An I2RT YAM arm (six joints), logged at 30 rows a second.
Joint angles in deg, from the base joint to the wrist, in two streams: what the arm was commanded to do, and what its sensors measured. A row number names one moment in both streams.
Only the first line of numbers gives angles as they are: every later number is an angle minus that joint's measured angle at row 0.
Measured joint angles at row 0:
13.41 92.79 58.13 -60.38 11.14 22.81
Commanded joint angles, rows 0 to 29:
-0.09 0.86 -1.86 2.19 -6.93 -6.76
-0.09 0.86 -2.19 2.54 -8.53 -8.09
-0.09 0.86 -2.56 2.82 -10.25 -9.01
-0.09 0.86 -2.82 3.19 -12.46 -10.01
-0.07 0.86 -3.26 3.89 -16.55 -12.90
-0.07 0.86 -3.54 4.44 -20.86 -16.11
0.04 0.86 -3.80 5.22 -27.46 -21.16
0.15 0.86 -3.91 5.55 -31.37 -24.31
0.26 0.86 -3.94 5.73 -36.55 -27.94
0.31 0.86 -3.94 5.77 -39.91 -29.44
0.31 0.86 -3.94 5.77 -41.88 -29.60
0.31 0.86 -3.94 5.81 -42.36 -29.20
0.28 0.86 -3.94 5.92 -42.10 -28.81
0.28 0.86 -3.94 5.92 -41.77 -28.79
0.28 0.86 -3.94 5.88 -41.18 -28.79
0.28 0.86 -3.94 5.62 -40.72 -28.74
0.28 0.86 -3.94 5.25 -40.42 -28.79
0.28 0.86 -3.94 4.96 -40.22 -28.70
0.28 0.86 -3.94 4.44 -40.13 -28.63
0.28 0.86 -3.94 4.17 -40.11 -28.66
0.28 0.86 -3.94 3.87 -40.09 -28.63
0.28 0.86 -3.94 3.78 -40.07 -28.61
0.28 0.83 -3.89 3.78 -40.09 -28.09
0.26 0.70 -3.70 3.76 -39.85 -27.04
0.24 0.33 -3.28 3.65 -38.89 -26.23
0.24 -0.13 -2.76 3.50 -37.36 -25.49
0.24 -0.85 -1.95 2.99 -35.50 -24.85
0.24 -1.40 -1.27 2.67 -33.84 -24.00
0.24 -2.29 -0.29 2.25 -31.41 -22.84
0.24 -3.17 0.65 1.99 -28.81 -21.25
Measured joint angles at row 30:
0.11 -0.08 -3.02 2.69 -36.35 -25.55
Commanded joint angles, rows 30 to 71:
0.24 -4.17 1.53 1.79 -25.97 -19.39
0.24 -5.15 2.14 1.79 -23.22 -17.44
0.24 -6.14 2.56 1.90 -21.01 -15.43
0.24 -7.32 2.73 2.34 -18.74 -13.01
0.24 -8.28 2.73 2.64 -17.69 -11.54
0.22 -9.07 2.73 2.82 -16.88 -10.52
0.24 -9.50 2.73 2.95 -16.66 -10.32
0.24 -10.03 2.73 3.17 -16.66 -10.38
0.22 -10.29 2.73 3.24 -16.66 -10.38
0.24 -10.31 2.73 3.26 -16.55 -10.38
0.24 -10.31 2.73 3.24 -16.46 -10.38
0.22 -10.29 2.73 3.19 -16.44 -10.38
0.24 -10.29 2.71 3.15 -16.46 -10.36
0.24 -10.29 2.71 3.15 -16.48 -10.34
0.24 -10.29 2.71 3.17 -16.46 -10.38
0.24 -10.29 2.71 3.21 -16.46 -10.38
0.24 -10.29 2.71 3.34 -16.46 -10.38
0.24 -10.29 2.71 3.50 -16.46 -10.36
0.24 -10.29 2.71 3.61 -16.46 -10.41
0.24 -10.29 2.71 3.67 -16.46 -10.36
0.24 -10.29 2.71 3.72 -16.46 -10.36
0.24 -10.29 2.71 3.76 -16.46 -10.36
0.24 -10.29 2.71 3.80 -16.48 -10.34
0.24 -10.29 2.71 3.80 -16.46 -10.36
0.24 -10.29 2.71 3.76 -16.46 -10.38
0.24 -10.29 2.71 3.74 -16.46 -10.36
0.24 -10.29 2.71 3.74 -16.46 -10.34
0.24 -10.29 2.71 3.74 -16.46 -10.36
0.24 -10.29 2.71 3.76 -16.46 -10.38
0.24 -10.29 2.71 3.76 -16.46 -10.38
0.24 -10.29 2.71 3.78 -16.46 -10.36
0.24 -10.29 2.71 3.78 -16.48 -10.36
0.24 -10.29 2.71 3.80 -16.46 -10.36
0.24 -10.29 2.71 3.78 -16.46 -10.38
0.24 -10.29 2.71 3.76 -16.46 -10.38
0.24 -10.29 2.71 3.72 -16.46 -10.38
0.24 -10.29 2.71 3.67 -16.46 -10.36
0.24 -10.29 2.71 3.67 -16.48 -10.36
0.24 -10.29 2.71 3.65 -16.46 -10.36
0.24 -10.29 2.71 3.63 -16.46 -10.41
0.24 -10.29 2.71 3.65 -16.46 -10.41
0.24 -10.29 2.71 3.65 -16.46 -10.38
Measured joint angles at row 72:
0.11 -9.77 1.92 3.67 -17.45 -11.04
